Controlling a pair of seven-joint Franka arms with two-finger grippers.
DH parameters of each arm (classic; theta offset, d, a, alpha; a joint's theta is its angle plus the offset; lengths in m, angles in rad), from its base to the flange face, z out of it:
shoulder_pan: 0 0.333 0 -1.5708
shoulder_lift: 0 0 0 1.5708
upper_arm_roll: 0 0.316 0.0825 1.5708
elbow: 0 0 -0.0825 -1.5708
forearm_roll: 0 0.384 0 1.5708
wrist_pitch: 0 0 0.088 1.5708
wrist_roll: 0 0.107 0 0
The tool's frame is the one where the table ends.
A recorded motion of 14 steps. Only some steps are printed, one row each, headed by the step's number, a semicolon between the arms.
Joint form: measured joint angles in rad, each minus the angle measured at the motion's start. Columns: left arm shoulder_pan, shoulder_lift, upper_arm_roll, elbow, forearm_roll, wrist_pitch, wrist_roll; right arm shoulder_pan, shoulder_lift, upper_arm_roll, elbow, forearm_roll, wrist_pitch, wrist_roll.
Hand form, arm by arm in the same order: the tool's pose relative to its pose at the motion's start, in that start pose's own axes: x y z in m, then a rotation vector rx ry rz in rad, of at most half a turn. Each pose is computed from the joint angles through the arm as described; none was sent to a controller.
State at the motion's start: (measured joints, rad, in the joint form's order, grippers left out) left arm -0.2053 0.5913 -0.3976 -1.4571 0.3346 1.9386 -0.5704; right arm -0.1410 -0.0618 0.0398 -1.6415 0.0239 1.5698 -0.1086
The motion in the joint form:
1: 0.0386 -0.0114 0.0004 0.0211 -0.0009 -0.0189 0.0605; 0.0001 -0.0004 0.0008 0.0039 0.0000 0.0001 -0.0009
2: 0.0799 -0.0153 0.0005 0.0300 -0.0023 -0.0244 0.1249; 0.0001 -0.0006 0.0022 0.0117 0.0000 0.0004 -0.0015
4: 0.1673 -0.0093 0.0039 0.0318 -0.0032 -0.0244 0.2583; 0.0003 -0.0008 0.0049 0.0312 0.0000 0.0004 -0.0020
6: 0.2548 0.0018 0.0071 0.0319 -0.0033 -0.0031 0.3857; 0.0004 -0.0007 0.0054 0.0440 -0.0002 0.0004 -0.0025
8: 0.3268 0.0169 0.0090 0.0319 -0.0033 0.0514 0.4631; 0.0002 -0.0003 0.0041 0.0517 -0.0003 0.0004 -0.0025
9: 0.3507 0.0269 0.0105 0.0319 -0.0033 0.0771 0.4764; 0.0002 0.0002 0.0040 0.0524 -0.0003 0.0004 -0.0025
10: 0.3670 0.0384 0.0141 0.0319 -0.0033 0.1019 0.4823; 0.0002 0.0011 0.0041 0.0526 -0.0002 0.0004 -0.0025
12: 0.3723 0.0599 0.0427 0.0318 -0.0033 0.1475 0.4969; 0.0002 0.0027 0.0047 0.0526 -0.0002 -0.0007 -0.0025
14: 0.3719 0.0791 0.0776 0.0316 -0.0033 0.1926 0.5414; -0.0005 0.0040 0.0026 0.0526 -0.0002 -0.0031 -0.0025
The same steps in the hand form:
1: 0.0123 -0.0285 -0.0128 0.0001 0.0089 0.0138; 0.0000 -0.0005 -0.0020 -0.0005 0.0043 -0.0019
2: 0.0228 -0.0570 -0.0161 -0.0014 0.0108 0.0334; 0.0003 -0.0014 -0.0058 -0.0015 0.0125 -0.0041
4: 0.0399 -0.1175 -0.0061 -0.0016 -0.0034 0.0769; 0.0006 -0.0032 -0.0151 -0.0038 0.0320 -0.0080
6: 0.0535 -0.1782 0.0064 -0.0094 -0.0031 0.1156; 0.0008 -0.0036 -0.0211 -0.0054 0.0446 -0.0094
8: 0.0645 -0.2275 0.0175 -0.0232 0.0289 0.1209; 0.0009 -0.0029 -0.0246 -0.0062 0.0519 -0.0080
9: 0.0682 -0.2441 0.0240 -0.0291 0.0423 0.1098; 0.0010 -0.0028 -0.0246 -0.0062 0.0521 -0.0079
10: 0.0713 -0.2565 0.0315 -0.0338 0.0537 0.0972; 0.0013 -0.0028 -0.0242 -0.0060 0.0514 -0.0080
12: 0.0762 -0.2740 0.0475 -0.0291 0.0708 0.0857; 0.0017 -0.0030 -0.0233 -0.0057 0.0487 -0.0086
14: 0.0801 -0.2911 0.0626 -0.0170 0.0886 0.1056; 0.0017 -0.0015 -0.0224 -0.0051 0.0451 -0.0058

